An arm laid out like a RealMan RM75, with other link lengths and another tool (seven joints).
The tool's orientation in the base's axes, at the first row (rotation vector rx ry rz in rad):
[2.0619, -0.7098, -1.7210]
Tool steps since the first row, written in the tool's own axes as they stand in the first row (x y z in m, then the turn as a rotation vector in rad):
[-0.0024, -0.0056, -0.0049, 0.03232, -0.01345, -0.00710]
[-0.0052, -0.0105, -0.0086, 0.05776, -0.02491, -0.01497]
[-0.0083, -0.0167, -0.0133, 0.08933, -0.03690, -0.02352]
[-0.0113, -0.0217, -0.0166, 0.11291, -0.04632, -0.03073]
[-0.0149, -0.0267, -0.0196, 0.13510, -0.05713, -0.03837]
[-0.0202, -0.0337, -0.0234, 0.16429, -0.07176, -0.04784]
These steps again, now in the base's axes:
[0.0053, 0.0057, -0.0003, 0.01317, -0.00841, -0.03212]
[0.0093, 0.0112, -0.0002, 0.02591, -0.01442, -0.05746]
[0.0144, 0.0178, -0.0003, 0.04019, -0.02363, -0.08787]
[0.0180, 0.0235, -0.0002, 0.05173, -0.03016, -0.11069]
[0.0212, 0.0295, 0.0004, 0.06372, -0.03478, -0.13311]
[0.0252, 0.0381, 0.0014, 0.07897, -0.04049, -0.16295]

